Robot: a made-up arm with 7 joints.
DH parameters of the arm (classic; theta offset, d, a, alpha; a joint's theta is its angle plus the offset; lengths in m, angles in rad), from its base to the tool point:
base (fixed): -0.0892 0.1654 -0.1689 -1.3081
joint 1: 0 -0.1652 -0.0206 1.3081
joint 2: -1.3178 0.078 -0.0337 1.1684
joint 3: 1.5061 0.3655 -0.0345 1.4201
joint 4: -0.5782 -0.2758 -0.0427 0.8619
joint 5: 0 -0.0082 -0.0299 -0.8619
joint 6: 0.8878 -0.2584 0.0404 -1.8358
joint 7: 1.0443 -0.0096 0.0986 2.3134
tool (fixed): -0.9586 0.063 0 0
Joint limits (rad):
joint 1: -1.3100..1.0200
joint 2: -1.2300..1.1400
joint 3: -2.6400..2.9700
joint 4: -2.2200..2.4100
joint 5: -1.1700..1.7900
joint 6: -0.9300..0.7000
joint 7: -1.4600..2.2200
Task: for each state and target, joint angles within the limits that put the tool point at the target. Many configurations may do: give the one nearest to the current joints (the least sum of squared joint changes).
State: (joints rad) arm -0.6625 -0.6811 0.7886 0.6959 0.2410 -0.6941 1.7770
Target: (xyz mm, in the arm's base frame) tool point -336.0 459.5 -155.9
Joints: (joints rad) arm -0.6066 -0.2664 0.7759 1.0645 0.6123 -0.5870 1.4482
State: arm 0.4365 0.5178 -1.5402 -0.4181 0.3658 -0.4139 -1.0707
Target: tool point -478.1 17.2 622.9
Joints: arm -0.1817 0.5151 -0.9773 -0.4603 0.1382 -0.5044 -1.0943
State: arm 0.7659 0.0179 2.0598 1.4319 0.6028 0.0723 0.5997
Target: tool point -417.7 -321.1 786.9
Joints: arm 1.0200 -0.8249 2.5209 1.8822 1.2387 -0.0712 0.0125
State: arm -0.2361 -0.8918 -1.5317 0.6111 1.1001 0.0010 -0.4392
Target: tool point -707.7 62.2 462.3
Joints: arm -0.5255 -1.1560 -1.6374 0.2794 1.1923 -0.3882 -0.6635
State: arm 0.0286 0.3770 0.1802 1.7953 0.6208 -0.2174 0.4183
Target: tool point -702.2 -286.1 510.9
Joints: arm 0.7835 0.4881 0.2335 2.4100 1.2300 -0.1331 -0.2414
